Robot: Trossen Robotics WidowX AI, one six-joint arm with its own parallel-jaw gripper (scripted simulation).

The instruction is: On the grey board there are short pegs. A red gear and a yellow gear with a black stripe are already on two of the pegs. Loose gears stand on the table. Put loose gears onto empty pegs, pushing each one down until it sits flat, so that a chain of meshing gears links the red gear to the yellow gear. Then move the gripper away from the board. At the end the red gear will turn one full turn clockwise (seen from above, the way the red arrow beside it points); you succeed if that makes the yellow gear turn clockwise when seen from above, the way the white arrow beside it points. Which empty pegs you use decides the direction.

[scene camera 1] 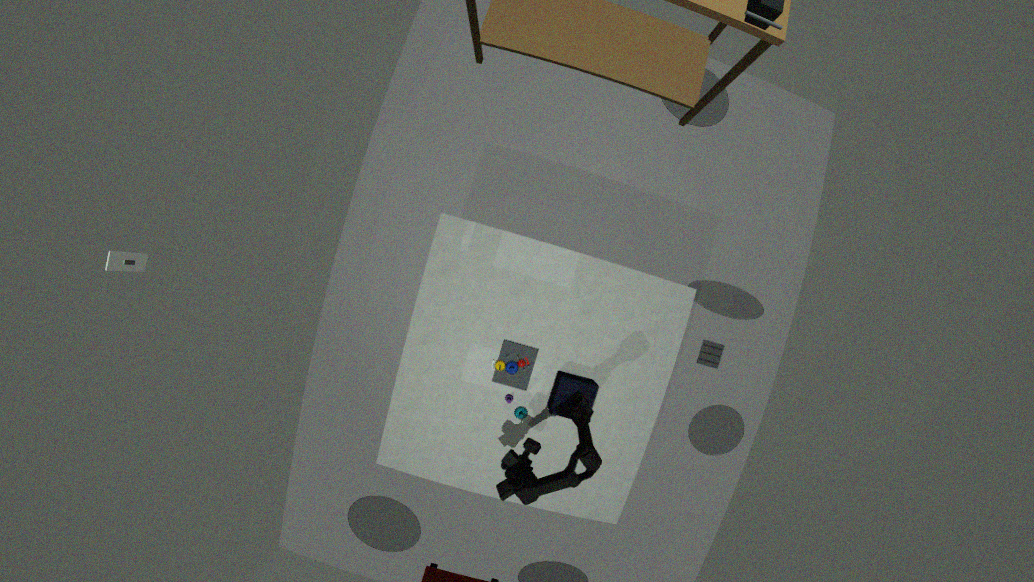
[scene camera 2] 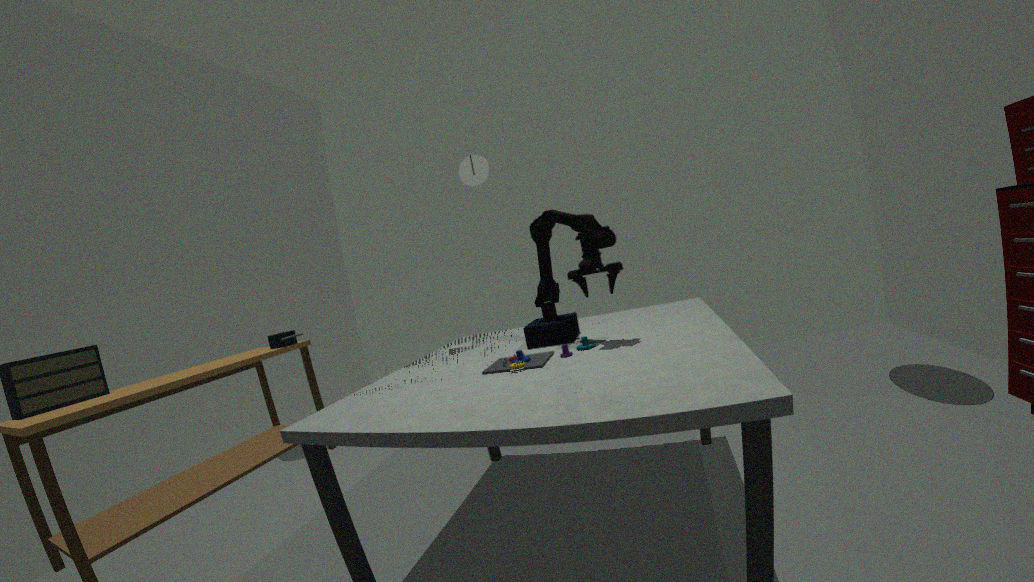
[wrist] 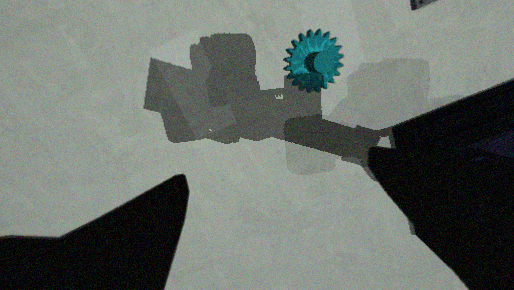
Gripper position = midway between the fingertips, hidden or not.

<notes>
The gripper (scene camera 2: 599, 295) is open, holding nothing. Further things: a teal gear (wrist: 314, 61).
The gripper shows as well in scene camera 1 (scene camera 1: 521, 448) and in the wrist view (wrist: 278, 169).
</notes>
